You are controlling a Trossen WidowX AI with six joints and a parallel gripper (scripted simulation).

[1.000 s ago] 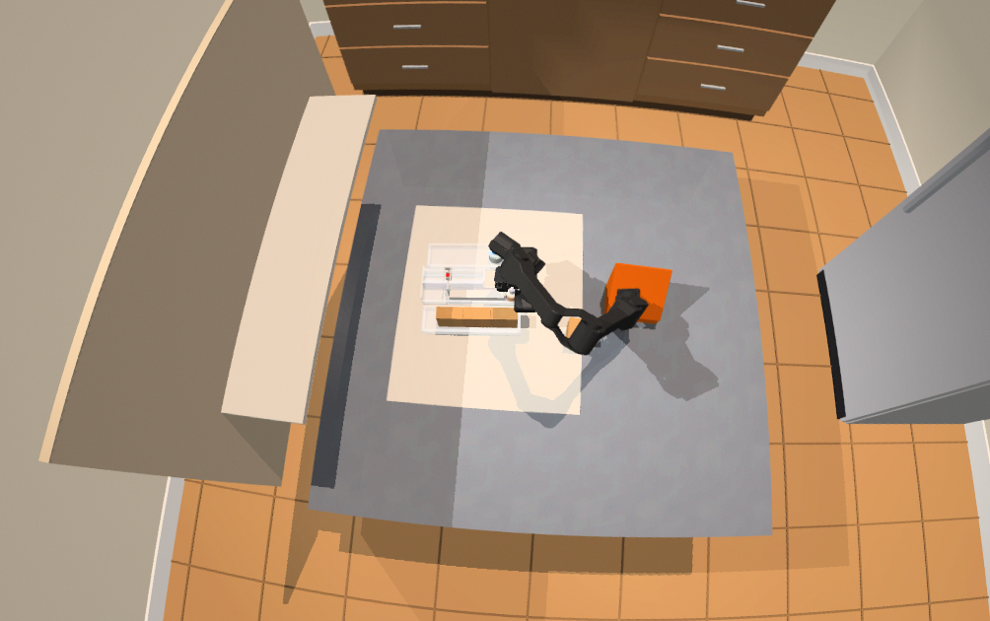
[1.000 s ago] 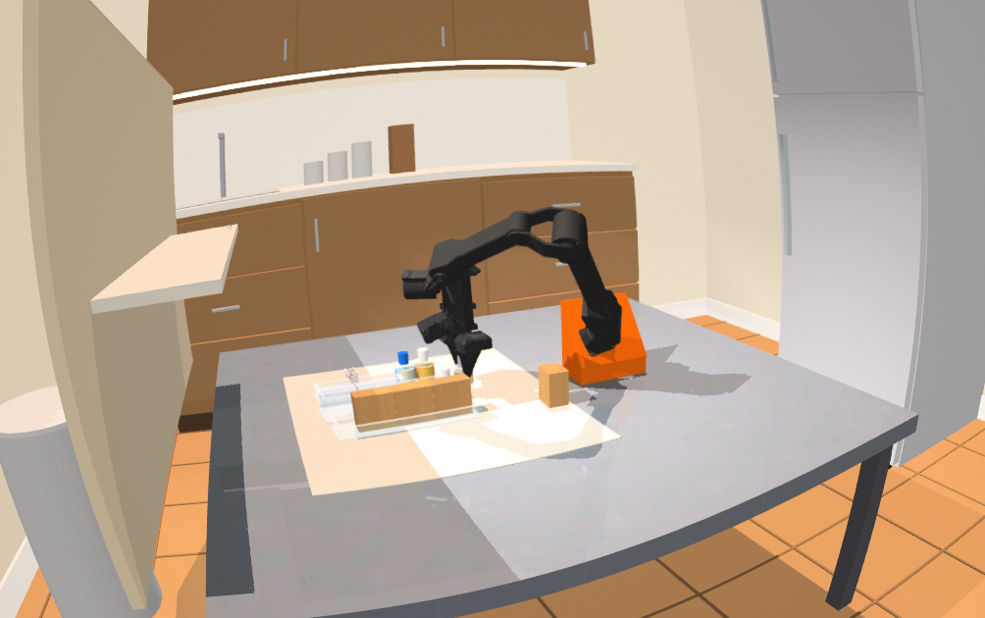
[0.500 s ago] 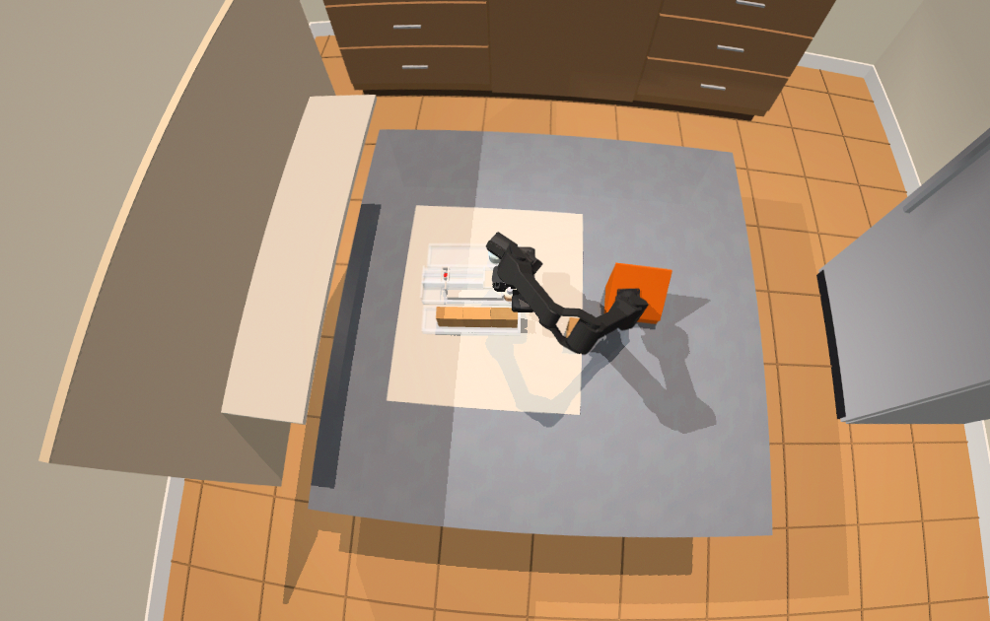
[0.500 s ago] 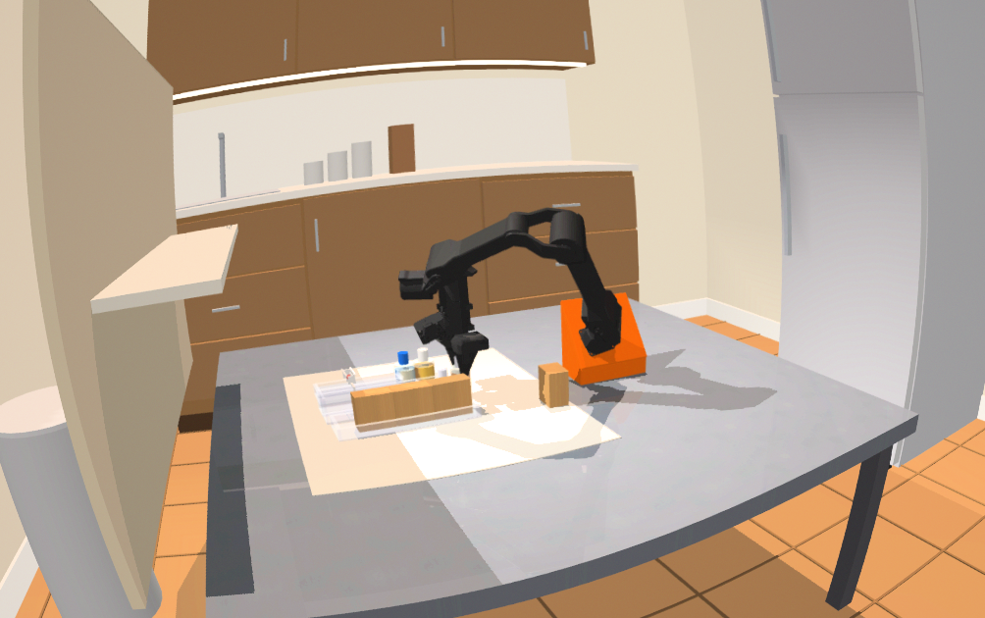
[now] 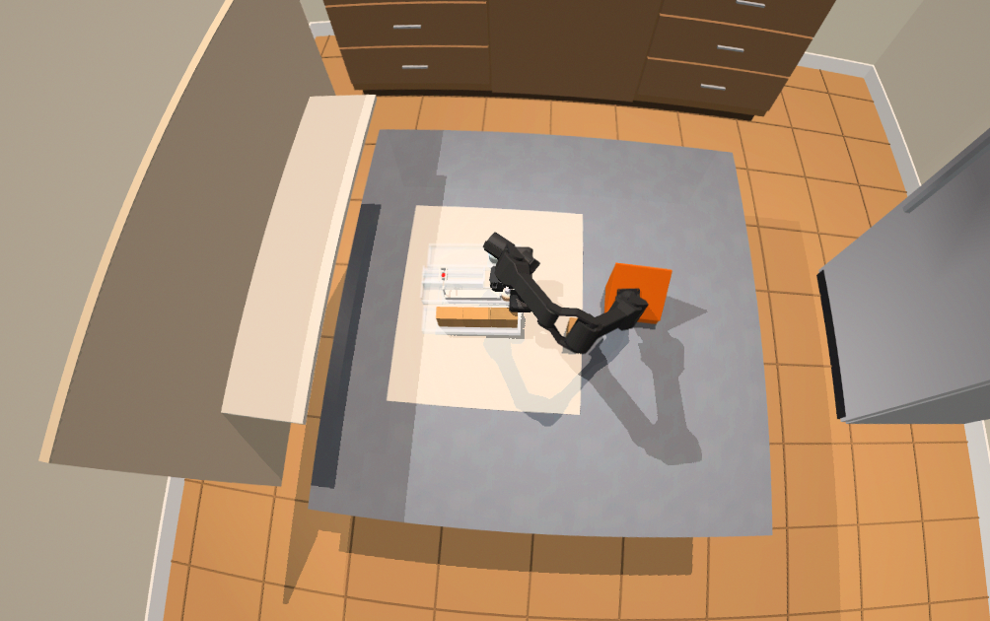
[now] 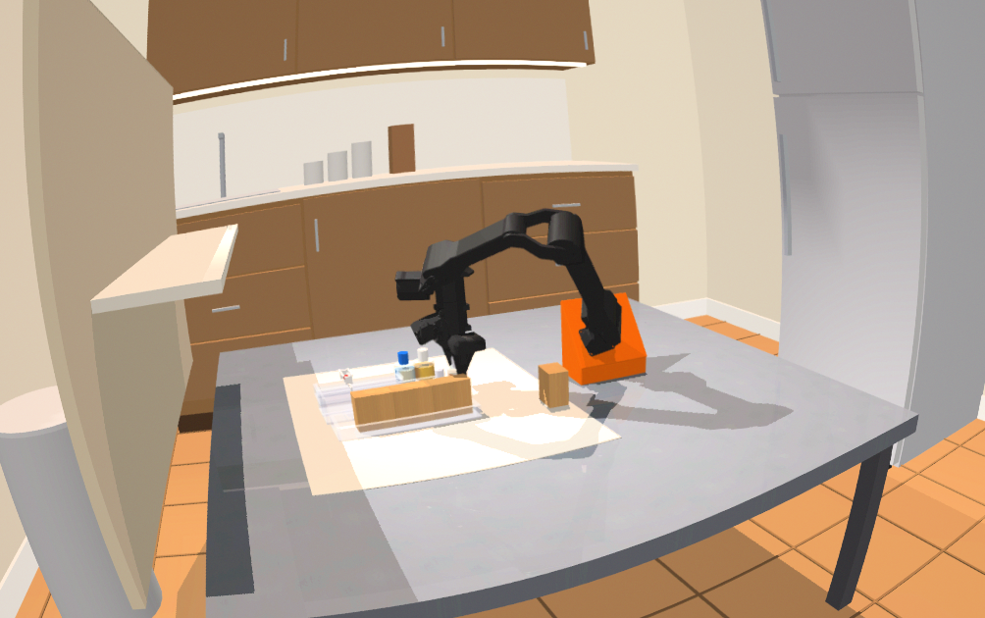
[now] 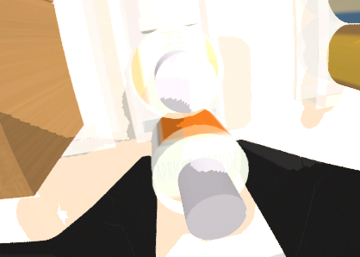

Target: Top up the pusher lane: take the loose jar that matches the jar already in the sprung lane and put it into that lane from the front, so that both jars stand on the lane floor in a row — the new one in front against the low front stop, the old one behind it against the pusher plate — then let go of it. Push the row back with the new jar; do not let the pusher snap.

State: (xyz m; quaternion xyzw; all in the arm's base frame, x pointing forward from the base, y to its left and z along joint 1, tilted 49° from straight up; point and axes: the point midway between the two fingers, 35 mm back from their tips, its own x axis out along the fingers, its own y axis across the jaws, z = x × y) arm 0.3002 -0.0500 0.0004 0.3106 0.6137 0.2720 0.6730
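The sprung lane lies 170 mm ahead of my gripper tip, 20 mm to the right of it and 30 mm below it. Round my gripper tip: brown box: 150 mm behind, 120 mm to the left, 10 mm below; then wall shelf: 540 mm ahead, 10 mm to the right, 320 mm above; then red mark: 220 mm ahead, 40 mm to the right, 20 mm above.
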